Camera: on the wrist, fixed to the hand. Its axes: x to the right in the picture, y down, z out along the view.
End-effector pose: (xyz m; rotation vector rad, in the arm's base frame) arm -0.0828 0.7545 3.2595 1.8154 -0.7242 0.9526
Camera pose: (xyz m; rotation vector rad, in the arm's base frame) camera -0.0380 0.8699 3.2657 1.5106 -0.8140 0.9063
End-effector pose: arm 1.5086 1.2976 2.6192 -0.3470 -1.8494 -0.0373
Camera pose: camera 1.5708 1.2083 2.6786 -0.5806 -1.7535 -0.2725
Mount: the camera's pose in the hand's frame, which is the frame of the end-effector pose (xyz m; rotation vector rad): 0.0201 -0.0783 -0.0940 -0.2803 0.0831 0.0531
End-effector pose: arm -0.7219 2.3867 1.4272 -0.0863 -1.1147 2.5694
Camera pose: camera -0.7012 2.5087 1.4201 -0.2905 -1.4500 2.4129
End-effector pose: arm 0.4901 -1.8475 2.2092 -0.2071 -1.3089 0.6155
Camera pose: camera 0.6053 -1.8830 2.2382 -0.4934 -1.3095 0.4612
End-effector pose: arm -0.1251 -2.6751 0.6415 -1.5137 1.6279 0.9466
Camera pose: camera -0.0499 -2.7707 0.6654 -1.7229 1.6534 1.1956
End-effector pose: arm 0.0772 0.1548 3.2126 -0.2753 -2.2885 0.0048
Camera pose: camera 0.1181 0.0744 3.2976 -0.4722 -2.1962 -0.2967
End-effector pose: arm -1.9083 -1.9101 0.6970 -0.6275 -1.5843 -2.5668
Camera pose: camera -1.9760 -1.9518 0.6018 -0.5642 -1.1774 -2.7585
